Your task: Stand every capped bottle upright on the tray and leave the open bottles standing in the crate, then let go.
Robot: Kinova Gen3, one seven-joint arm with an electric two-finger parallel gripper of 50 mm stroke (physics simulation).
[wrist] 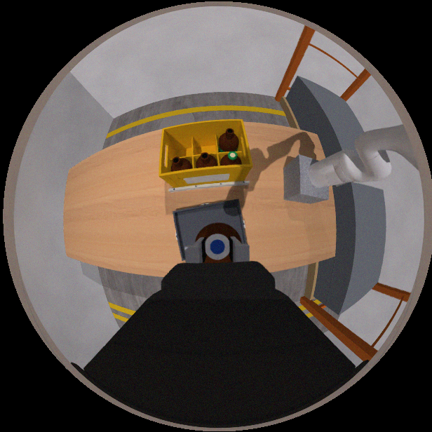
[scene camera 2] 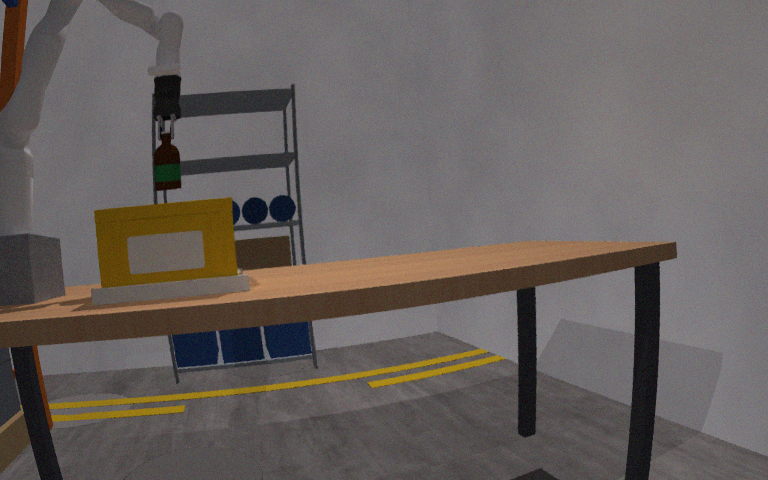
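Note:
My gripper is shut on the neck of a brown capped bottle, which has a green label and a white cap with a blue centre. The bottle hangs upright, high above the dark grey tray in the wrist view. The yellow crate stands beyond the tray. In it stand three open brown bottles and a bottle with a green-and-white cap, in the near right compartment. The tray is hidden in the scene view.
The crate and tray stand on the wooden table. A pale strip runs along the crate's foot. The arm's grey base block is at the table's end. A shelf rack stands behind.

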